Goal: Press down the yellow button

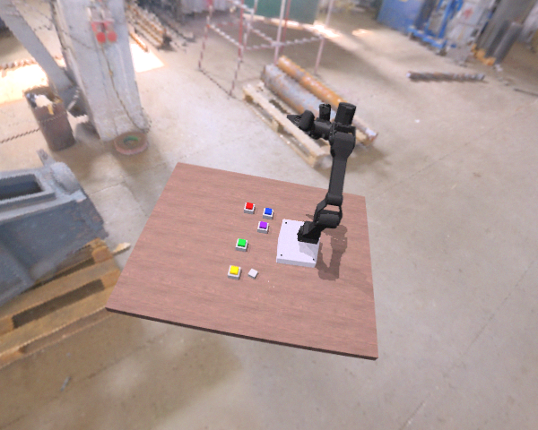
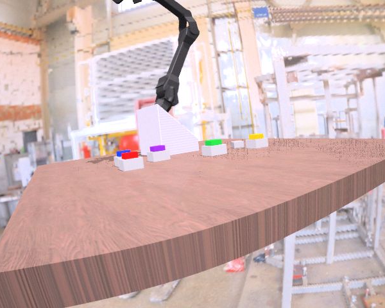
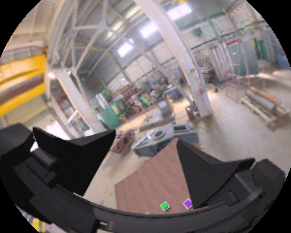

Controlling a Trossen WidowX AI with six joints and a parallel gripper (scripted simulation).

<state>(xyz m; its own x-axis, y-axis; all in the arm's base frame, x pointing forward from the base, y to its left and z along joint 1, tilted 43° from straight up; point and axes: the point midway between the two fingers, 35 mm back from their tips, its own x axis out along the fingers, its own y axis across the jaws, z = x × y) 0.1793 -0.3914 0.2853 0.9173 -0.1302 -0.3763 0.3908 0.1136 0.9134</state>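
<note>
My gripper tip is 100 mm short of the yellow button, 310 mm to the right of it and 580 mm above it. From my gripper tip the other things lie so: red button (120 mm ahead, 70 mm to the right, 580 mm below); blue button (20 mm ahead, 60 mm to the right, 580 mm below); purple button (30 mm ahead, 40 mm to the left, 580 mm below).
</note>
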